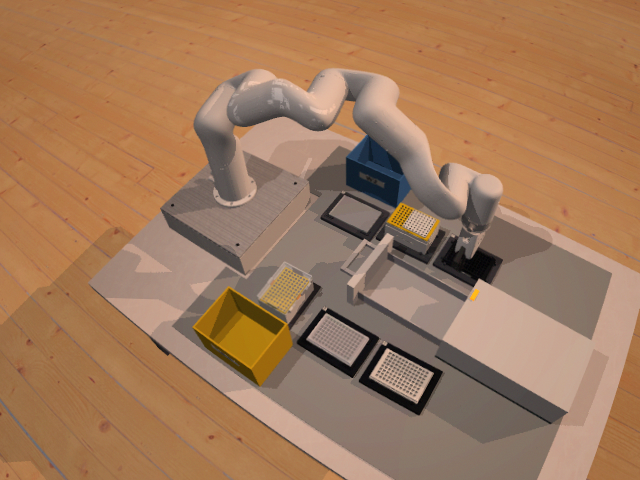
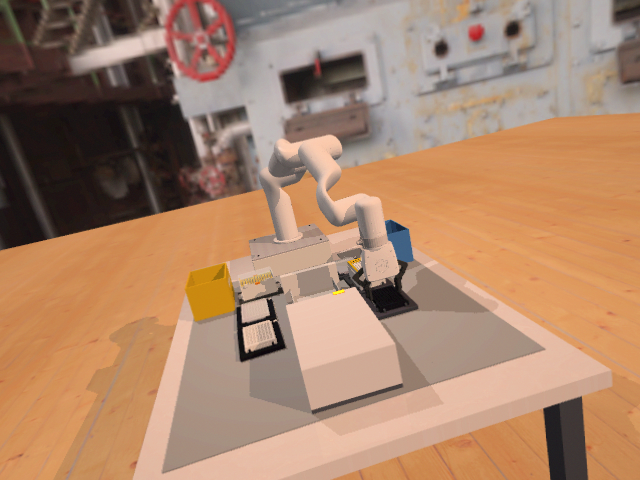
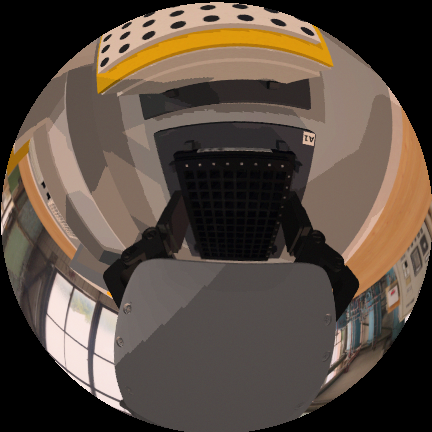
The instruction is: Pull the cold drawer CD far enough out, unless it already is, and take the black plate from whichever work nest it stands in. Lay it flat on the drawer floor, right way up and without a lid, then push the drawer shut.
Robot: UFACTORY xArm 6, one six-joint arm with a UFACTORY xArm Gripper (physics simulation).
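Places are measured from the arm's base along level axes (x ahead, y left, z up), in centimetres.
Where they show: gripper, fingertip midpoint: (image 1: pixel 463 257) (image 2: pixel 384 295) (image 3: pixel 234 203); arm's base, link origin: (image 1: pixel 235 191) (image 2: pixel 288 238).
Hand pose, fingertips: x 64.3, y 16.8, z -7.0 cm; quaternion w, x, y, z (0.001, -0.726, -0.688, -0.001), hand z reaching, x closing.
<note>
Each offset is from my fingertips to the top centre of the thing. "*": to the spot under its first point.
The black plate @[dx +1.9, dy -0.1, dz +0.7 cm] (image 1: pixel 481 262) (image 2: pixel 388 298) (image 3: pixel 235 205) sits flat in the work nest marked A1 @[dx +1.8, dy +0.0, dz +0.3 cm] (image 1: pixel 447 267) (image 2: pixel 399 311) (image 3: pixel 165 150), its wells facing up and no lid visible. My gripper (image 1: pixel 470 256) (image 2: pixel 385 293) (image 3: pixel 234 203) points down over it and is shut on the plate, one finger at each of two opposite sides. The fingertips are partly hidden. The cold drawer (image 1: pixel 408 291) (image 2: pixel 315 284) stands pulled out of its white housing @[* dx +21.8, dy -19.9, dz +8.3 cm] (image 1: pixel 522 338) (image 2: pixel 341 341), and its visible floor holds no plate. The handle @[* dx -24.3, dy -20.4, dz +5.7 cm] (image 1: pixel 349 262) faces the robot base.
A yellow and white rack @[dx -16.1, dy +0.2, dz +5.7 cm] (image 1: pixel 413 222) (image 3: pixel 215 37) stands tall beside the plate's nest. A blue bin @[dx -32.9, dy +14.5, dz +10.1 cm] (image 1: pixel 374 180) (image 2: pixel 402 245) is beyond it. Across the drawer are a yellow bin @[dx -35.6, dy -50.5, dz +10.1 cm] (image 1: pixel 271 356) (image 2: pixel 210 297), a lidded yellow-welled plate @[dx -34.5, dy -34.6, dz +5.8 cm] (image 1: pixel 285 289) and two pale plates @[dx -17.3, dy -37.8, dz +0.7 cm] (image 1: pixel 338 338) @[dx +0.5, dy -38.3, dz +0.7 cm] (image 1: pixel 403 374).
</note>
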